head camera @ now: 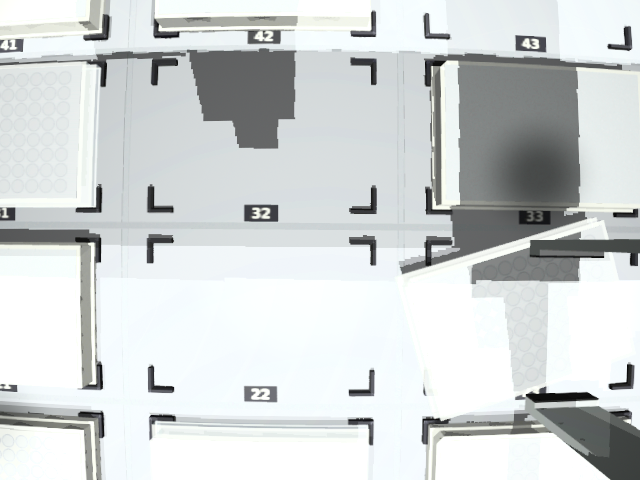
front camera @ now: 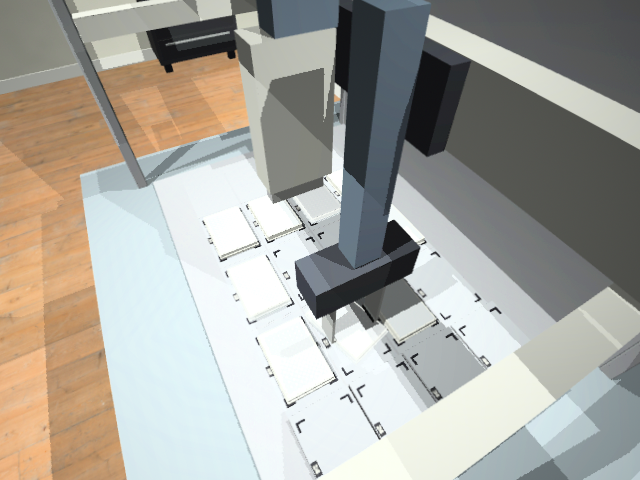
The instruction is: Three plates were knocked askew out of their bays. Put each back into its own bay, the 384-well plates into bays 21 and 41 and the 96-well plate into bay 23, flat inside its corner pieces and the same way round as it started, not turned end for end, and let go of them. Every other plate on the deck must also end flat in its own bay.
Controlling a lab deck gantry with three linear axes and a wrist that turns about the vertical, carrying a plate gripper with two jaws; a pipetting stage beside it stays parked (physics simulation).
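Frame: origin at the robot's base, x down, y right, z back, level; centimetres.
Where they show: gripper, fingertip midpoint: [head camera: 559, 325] [front camera: 349, 323]; robot's base, link origin: [front camera: 203, 221].
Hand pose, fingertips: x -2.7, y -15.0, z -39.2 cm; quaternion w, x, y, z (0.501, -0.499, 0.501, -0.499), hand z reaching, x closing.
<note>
Each offset is from my fingertips to the top centre of the thing. "spot": to the spot under its first point.
The 96-well plate @[dx +1.0, dy -0.1, dz +1.3 cm] [front camera: 361, 343] [head camera: 527, 330] lies askew across bay 23, turned relative to the corner pieces, with a corner past the bay's left side. My gripper [front camera: 354, 329] [head camera: 566, 324] is open over it. In the head view one jaw overlaps the plate's upper edge area and the other shows just below its lower edge; the jaws are not aligned with the plate. A plate @[dx +1.3, dy +0.0, dz +32.8 cm] [front camera: 276, 217] [head camera: 41, 315] sits square in bay 21. A plate @[spot: dx +1.3, dy -18.0, dz +29.3 cm] [head camera: 46, 10], partly out of the head view, sits at bay 41.
Other plates sit in bay 33 @[spot: dx +1.3, dy -11.4, dz -2.9 cm] [front camera: 410, 312] [head camera: 516, 129], bay 31 @[spot: dx +1.3, dy -10.2, dz +30.7 cm] [front camera: 317, 203] [head camera: 38, 134] and bay 42 @[spot: dx +1.3, dy -17.6, dz +16.3 cm] [head camera: 263, 10], close around. A front-row plate @[dx +1.3, dy +10.7, dz +0.0 cm] [front camera: 296, 360] [head camera: 491, 454] lies just below bay 23 in the head view. The parked pipetting stage [front camera: 294, 118] stands behind my gripper.
</note>
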